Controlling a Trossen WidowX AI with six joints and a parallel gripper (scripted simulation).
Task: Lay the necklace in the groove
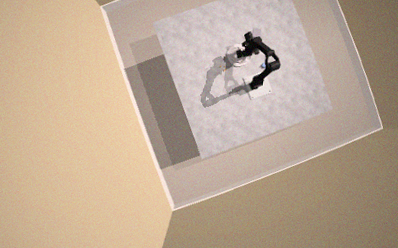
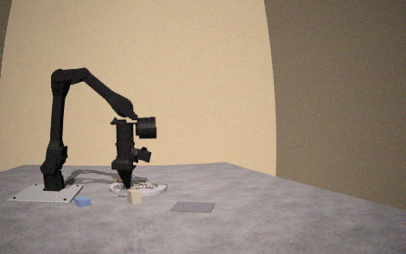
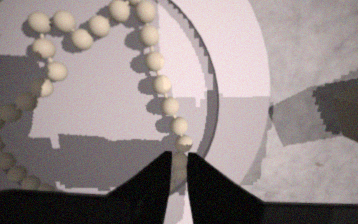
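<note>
Now: the round bead board 30 mm ahead of my gripper tip, 50 mm to the left of it and 10 mm below it. The rest, counted from my gripper tip: flat grey plate (180 mm ahead, 180 mm to the right, 10 mm below); cream cube (30 mm ahead, 120 mm to the right); blue block (120 mm behind, 150 mm to the right, 10 mm below).
</note>
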